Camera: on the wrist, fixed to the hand. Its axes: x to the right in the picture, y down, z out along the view.
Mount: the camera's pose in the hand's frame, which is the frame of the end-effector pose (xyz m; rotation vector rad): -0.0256 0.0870 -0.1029 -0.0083 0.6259 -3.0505
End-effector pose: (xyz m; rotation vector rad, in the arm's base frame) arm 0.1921 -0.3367 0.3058 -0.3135 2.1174 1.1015
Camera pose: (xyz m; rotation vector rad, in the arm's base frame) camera 0.1163 -0.3679 0.4158 -2.4203 -0.0997 -0.9978
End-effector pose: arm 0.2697 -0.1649 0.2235 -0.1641 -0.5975 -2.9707
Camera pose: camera 0.2972 -0.2827 0.1589 -0.7984 0.0869 0.1588
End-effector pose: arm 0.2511 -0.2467 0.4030 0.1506 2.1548 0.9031
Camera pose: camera 0.1811 -0.2492 0.5209 -2.5442 0.4148 -1.0227
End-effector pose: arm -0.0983 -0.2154 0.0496 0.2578 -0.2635 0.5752
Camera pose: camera -0.1503 -0.1258 -0.0403 0.1820 0.8183 -2.3548
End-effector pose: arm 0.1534 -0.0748 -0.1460 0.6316 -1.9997 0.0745
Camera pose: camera 0.2057 0.0424 -0.0977 2.2468 0.9605 -1.2202
